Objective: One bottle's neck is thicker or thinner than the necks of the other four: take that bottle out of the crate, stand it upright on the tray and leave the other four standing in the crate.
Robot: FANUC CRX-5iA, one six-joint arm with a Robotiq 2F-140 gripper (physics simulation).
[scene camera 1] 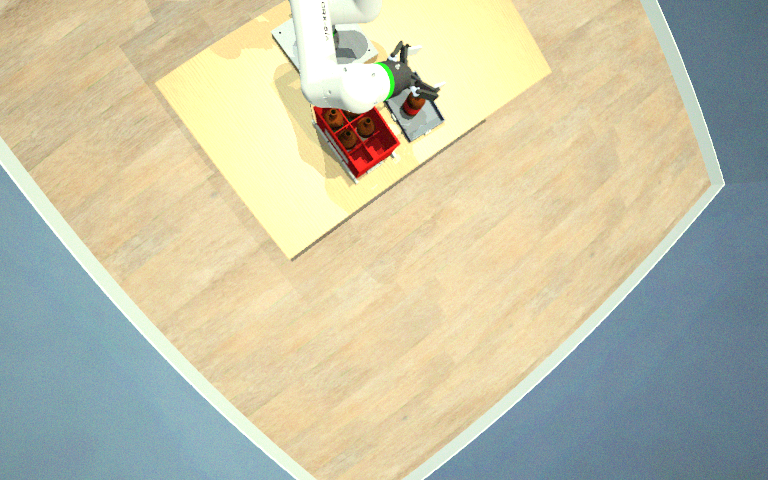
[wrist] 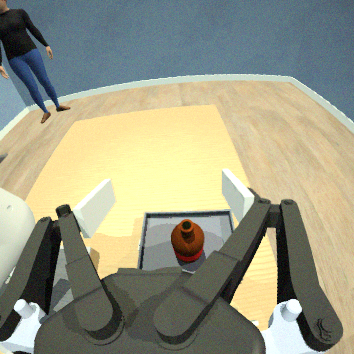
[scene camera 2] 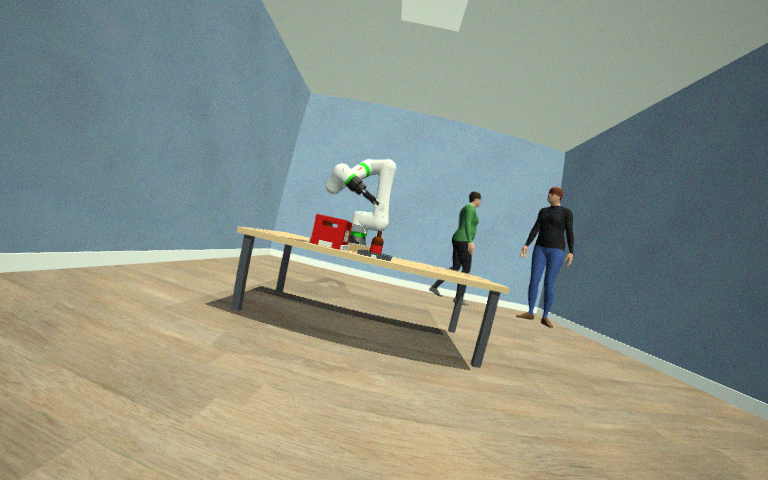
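Where they show: gripper, between the fingertips: [scene camera 1: 430, 67] [wrist: 165, 185] [scene camera 2: 383, 209]; arm's base, origin of its link: [scene camera 2: 356, 244].
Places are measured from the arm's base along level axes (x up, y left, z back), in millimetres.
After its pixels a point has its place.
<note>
A brown bottle with a red label [scene camera 1: 414, 105] {y 148, x 63, z -437 mm} [scene camera 2: 377, 242] {y 179, x 49, z -455 mm} [wrist: 187, 240] {y 160, x 83, z -419 mm} stands upright on the grey tray [scene camera 1: 420, 127] {y 167, x -35, z -512 mm} [wrist: 159, 235] {y 218, x -35, z -342 mm}. The red crate [scene camera 1: 371, 169] {y -129, x -11, z -547 mm} [scene camera 2: 325, 228] {y -130, x 62, z -539 mm} stands beside the tray. In scene camera 1, three brown bottles [scene camera 1: 333, 117] {y -161, x 102, z -324 mm} [scene camera 1: 347, 138] {y -163, x 106, z -415 mm} [scene camera 1: 366, 127] {y -76, x 88, z -415 mm} stand in its compartments, and part of another bottle [scene camera 1: 352, 114] {y -87, x 71, z -342 mm} shows under the arm's edge. Their necks are too small here to compare. My gripper [scene camera 1: 427, 67] {y 168, x 256, z -398 mm} [scene camera 2: 377, 202] {y 168, x 256, z -398 mm} [wrist: 165, 185] {y 168, x 256, z -398 mm} is wide open and empty. It is tilted, above and apart from the tray bottle. The crate does not show in the wrist view.
The wooden table [scene camera 1: 243, 152] {y -515, x -40, z -195 mm} [scene camera 2: 441, 272] {y 584, x -40, z -517 mm} [wrist: 150, 145] {y 621, x -40, z -284 mm} bears everything. The robot's base plate [scene camera 1: 286, 39] {y -113, x -8, z 76 mm} lies behind the crate, and the white arm [scene camera 1: 322, 62] {y -174, x 421, z -303 mm} [scene camera 2: 385, 192] {y 136, x 409, z -119 mm} passes over the crate's back part. Two people [scene camera 2: 465, 226] [scene camera 2: 552, 237] stand beyond the table.
</note>
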